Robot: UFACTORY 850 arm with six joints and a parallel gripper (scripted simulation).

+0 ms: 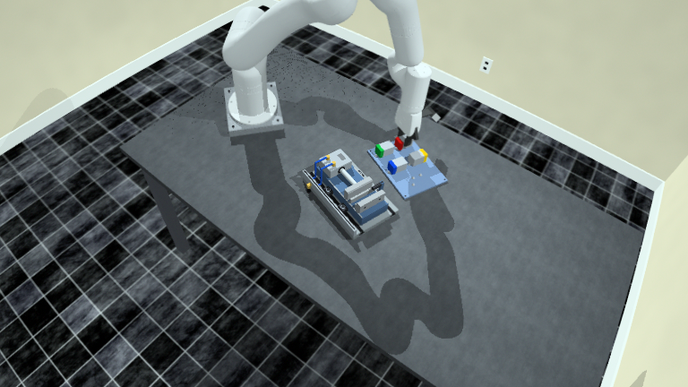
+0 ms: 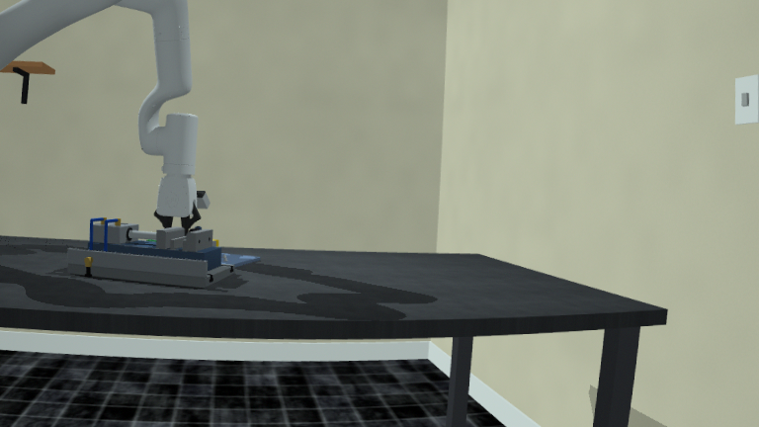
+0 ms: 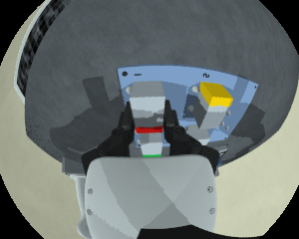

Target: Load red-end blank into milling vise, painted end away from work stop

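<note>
Now: the red-ended blank 20 mm below my hand. From my hand the other things lie so: light blue infeed plate: 80 mm ahead, 70 mm to the right, 40 mm below; yellow-ended blank: 90 mm ahead, 20 mm to the right, 20 mm below; green-ended blank: 20 mm behind, 90 mm to the right, 20 mm below.
</note>
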